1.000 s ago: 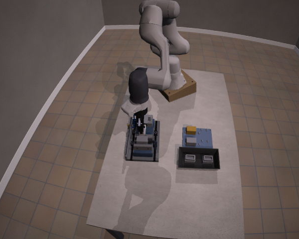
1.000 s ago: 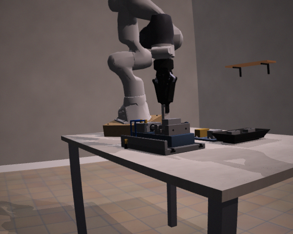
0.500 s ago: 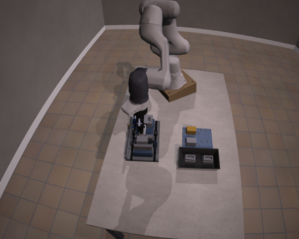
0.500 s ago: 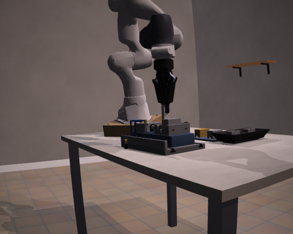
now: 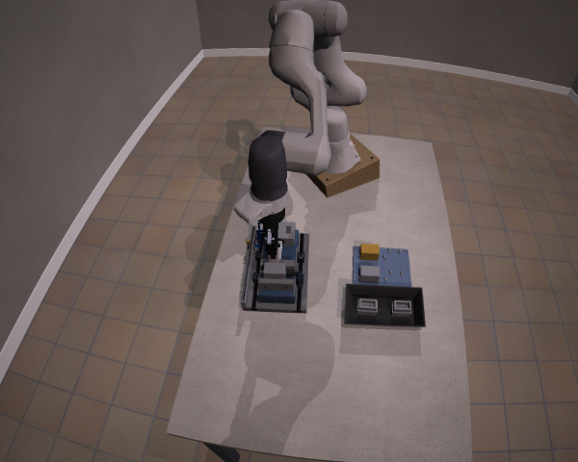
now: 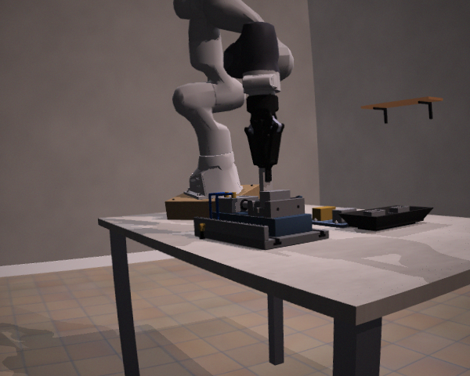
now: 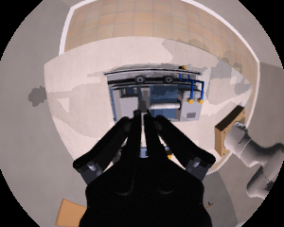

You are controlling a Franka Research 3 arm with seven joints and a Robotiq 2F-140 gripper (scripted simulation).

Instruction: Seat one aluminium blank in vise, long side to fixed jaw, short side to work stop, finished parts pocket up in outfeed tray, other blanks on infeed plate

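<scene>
The dark rail lies 100 mm below my hand, 80 mm to the right of it and 50 mm behind it. The rest, counted from my hand: brass blank (300 mm to the left, 110 mm below, 100 mm behind).
</scene>
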